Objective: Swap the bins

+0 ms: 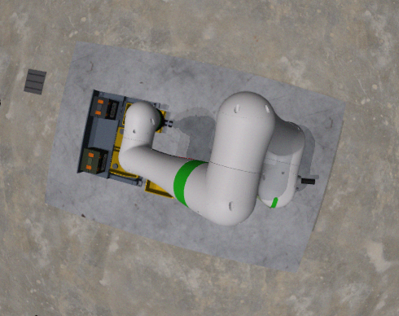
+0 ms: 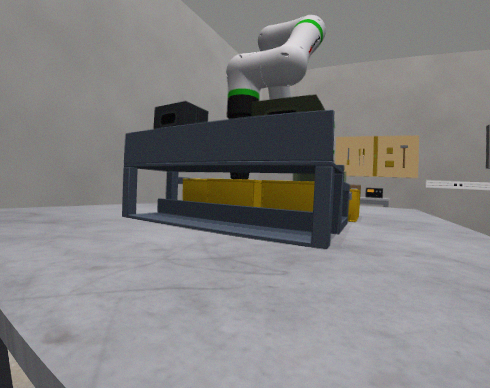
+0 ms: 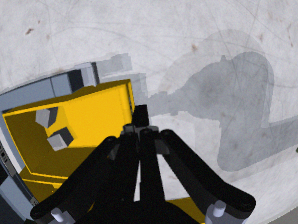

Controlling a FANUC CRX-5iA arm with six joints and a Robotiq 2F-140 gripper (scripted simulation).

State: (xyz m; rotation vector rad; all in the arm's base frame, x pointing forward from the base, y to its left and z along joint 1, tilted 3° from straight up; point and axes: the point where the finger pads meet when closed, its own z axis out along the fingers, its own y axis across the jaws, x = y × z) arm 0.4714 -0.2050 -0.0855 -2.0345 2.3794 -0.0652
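The grey part is 140 mm ahead of my hand, 50 mm to the right of it and 30 mm below it. The rest, counted from my hand: dark shelf (200 mm ahead, 80 mm to the left, 20 mm above); black box (240 mm ahead, 40 mm to the right, 110 mm above).
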